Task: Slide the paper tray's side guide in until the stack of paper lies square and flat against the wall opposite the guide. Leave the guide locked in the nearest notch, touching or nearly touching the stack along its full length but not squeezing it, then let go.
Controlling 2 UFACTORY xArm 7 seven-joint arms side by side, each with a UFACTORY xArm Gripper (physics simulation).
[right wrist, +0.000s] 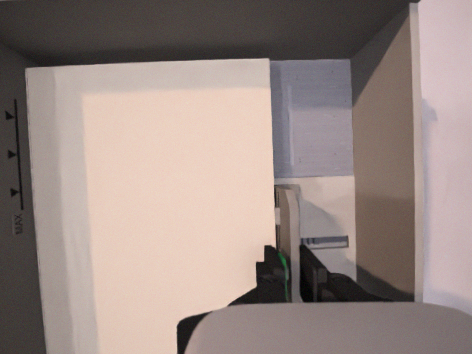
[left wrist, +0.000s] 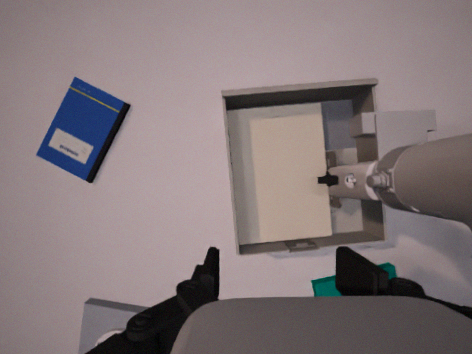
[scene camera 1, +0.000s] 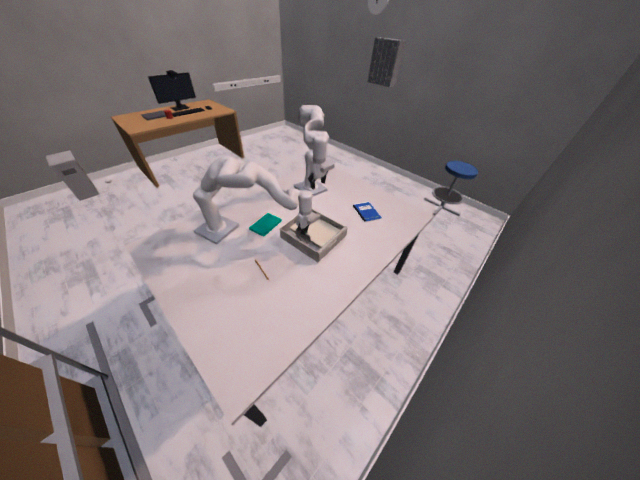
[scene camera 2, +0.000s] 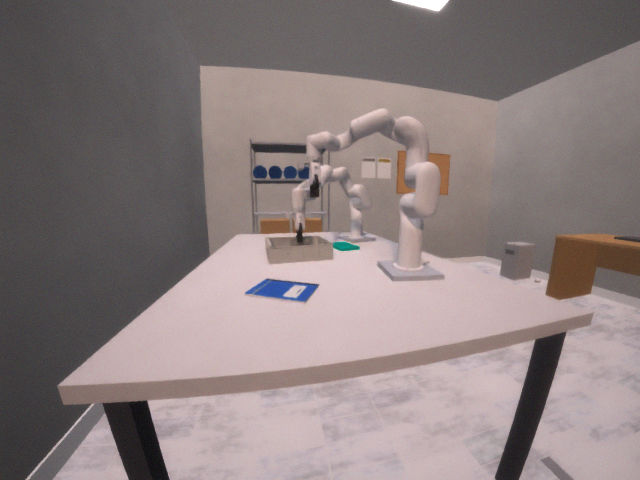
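Pixels of known places: left gripper, fingertip midpoint: (left wrist: 277, 267) (scene camera 1: 317, 185) (scene camera 2: 314, 197); right gripper, fingertip midpoint: (right wrist: 283, 264) (left wrist: 333, 178) (scene camera 1: 304, 233) (scene camera 2: 299, 241); left arm's base at its link origin: (scene camera 1: 310, 186) (scene camera 2: 408, 267); right arm's base at its link origin: (scene camera 1: 216, 227) (scene camera 2: 356, 237).
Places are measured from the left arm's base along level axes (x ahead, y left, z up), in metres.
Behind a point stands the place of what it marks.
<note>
The grey paper tray (scene camera 1: 330, 248) @[z 0.009, x 0.630, y -0.386 m] (scene camera 2: 298, 253) @[z 0.023, x 0.458, y -0.230 m] (left wrist: 300, 87) @[z 0.071, x 0.613, y -0.357 m] (right wrist: 385, 150) @[z 0.037, x 0.538, y -0.518 m] stands on the table. The cream paper stack (scene camera 1: 324, 232) @[z 0.017, x 0.505, y -0.320 m] (left wrist: 290, 170) @[z 0.017, x 0.455, y -0.363 m] (right wrist: 175, 200) @[z 0.017, x 0.478, y -0.355 m] lies flat in it, its left edge along the left wall in both wrist views. The upright side guide (left wrist: 331, 159) @[z 0.038, x 0.482, y -0.443 m] (right wrist: 290, 215) @[z 0.056, x 0.484, y -0.443 m] stands at the stack's right edge, with at most a thin gap in between; its near part is hidden. My right gripper (scene camera 1: 303, 231) @[z 0.042, x 0.443, y -0.447 m] (scene camera 2: 299, 235) @[z 0.042, x 0.443, y -0.447 m] (right wrist: 283, 264) @[z 0.042, x 0.443, y -0.447 m] is shut on the guide, a green strip showing beside its left-hand finger. My left gripper (scene camera 1: 317, 180) @[z 0.298, x 0.372, y -0.276 m] (scene camera 2: 314, 188) @[z 0.298, x 0.372, y -0.276 m] (left wrist: 277, 267) @[z 0.298, x 0.372, y -0.276 m] is open and empty, high above the table.
A blue notebook (scene camera 1: 367, 211) @[z -0.015, x 0.526, y 0.130 m] (scene camera 2: 283, 290) @[z -0.015, x 0.522, y 0.145 m] (left wrist: 82, 130) @[z -0.015, x 0.521, y 0.128 m] lies to one side of the tray. A teal book (scene camera 1: 265, 224) @[z -0.005, x 0.164, y -0.565 m] (scene camera 2: 345, 246) @[z -0.005, x 0.153, y -0.502 m] (left wrist: 327, 287) @[z -0.004, x 0.185, y -0.476 m] lies between the tray and the right arm's base. A thin brown stick (scene camera 1: 262, 269) @[z -0.016, x 0.481, y -0.796 m] lies on the table. The right arm reaches over the tray's wall.
</note>
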